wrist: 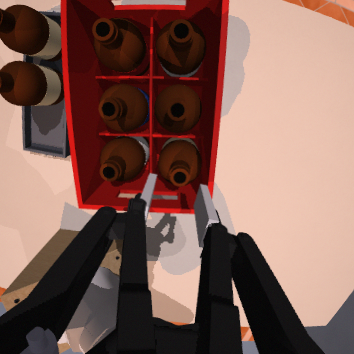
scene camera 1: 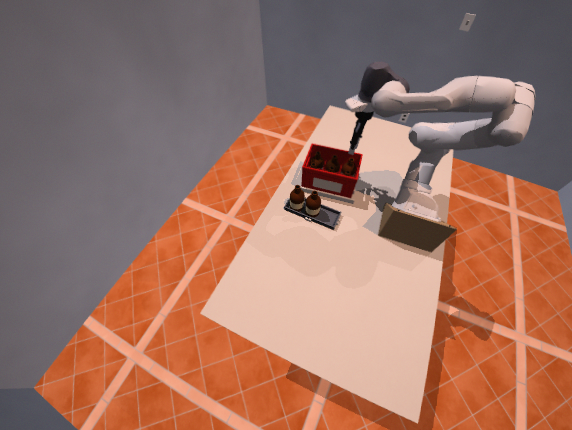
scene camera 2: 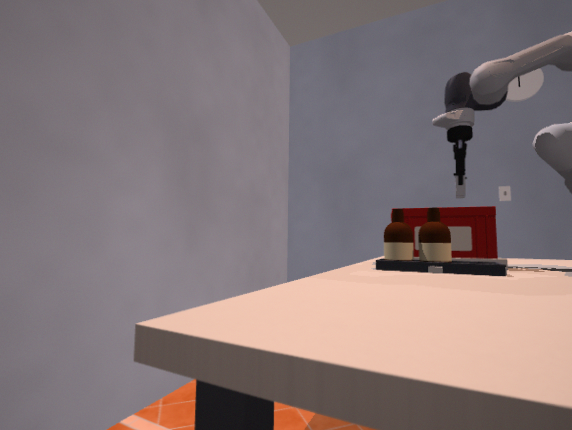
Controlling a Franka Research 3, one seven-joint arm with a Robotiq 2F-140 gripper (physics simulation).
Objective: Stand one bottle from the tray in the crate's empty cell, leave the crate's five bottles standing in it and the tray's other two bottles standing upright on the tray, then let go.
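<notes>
The red crate (scene camera 1: 309, 176) (scene camera 2: 484, 237) (wrist: 80, 125) has a brown bottle in each of its six cells in the wrist view, all standing. My gripper (scene camera 1: 352, 150) (scene camera 2: 460, 193) (wrist: 175, 190) is open and empty, its fingers pointing down above the crate's end. A bottle (wrist: 179, 157) stands in the corner cell below the fingertips, apart from them. The dark tray (scene camera 1: 327, 218) (scene camera 2: 475, 268) (wrist: 47, 131) lies beside the crate. Two brown bottles with cream labels stand upright on it: one bottle (scene camera 1: 297, 198) (scene camera 2: 398, 239) (wrist: 27, 32) at its end, the other bottle (scene camera 1: 313, 204) (scene camera 2: 435, 239) (wrist: 27, 82) next to it.
A brown panel (scene camera 1: 415, 230) (wrist: 37, 255) stands by the arm's base on the table (scene camera 1: 320, 300) (scene camera 2: 350, 320). The crate's walls and inner dividers lie below the fingers. A grey wall (scene camera 1: 125, 100) rises beyond the table's tray side.
</notes>
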